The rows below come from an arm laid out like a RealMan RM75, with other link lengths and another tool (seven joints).
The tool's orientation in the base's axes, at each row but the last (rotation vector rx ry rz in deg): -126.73, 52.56, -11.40; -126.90, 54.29, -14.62; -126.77, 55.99, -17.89; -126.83, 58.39, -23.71
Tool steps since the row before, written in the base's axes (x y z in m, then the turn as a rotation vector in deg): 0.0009, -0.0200, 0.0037, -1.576, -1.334, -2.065; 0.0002, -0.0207, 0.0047, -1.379, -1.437, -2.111; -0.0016, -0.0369, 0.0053, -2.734, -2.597, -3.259; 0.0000, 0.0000, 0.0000, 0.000, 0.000, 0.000
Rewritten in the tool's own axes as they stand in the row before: 0.0135, 0.0067, -0.0136, -0.011, 2.917, 0.134; 0.0141, 0.0067, -0.0143, 0.205, 2.888, 0.198; 0.0253, 0.0150, -0.0229, 0.175, 4.978, -0.163; 0.0000, 0.0000, 0.0000, 0.000, 0.000, 0.000
